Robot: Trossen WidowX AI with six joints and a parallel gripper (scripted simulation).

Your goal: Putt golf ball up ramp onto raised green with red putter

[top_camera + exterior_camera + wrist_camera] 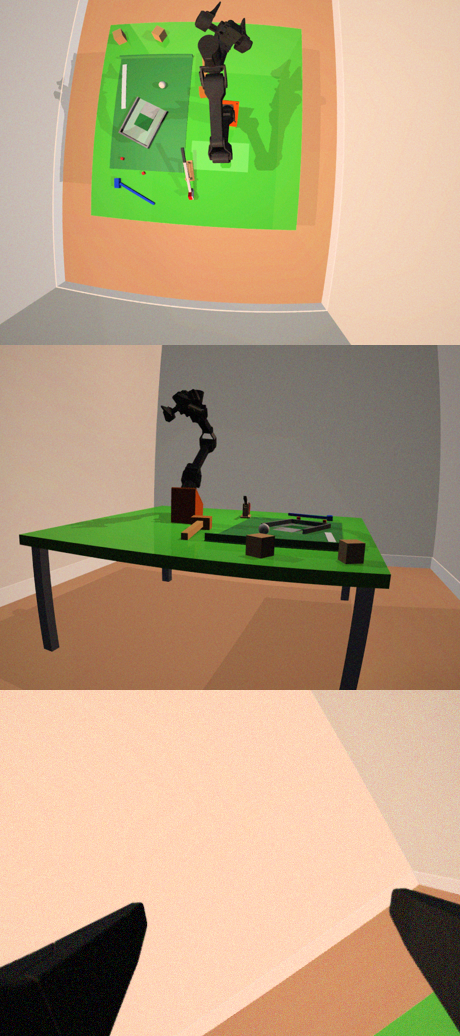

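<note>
The wooden stand lies 520 mm to the left of my gripper tip, 510 mm below it and 230 mm ahead of it. Also, from my gripper tip: blue putter: 660 mm to the left, 570 mm ahead, 530 mm below; then white strip: 680 mm ahead, 540 mm below; then white golf ball: 520 mm below, 420 mm ahead, 10 mm to the left.
</note>
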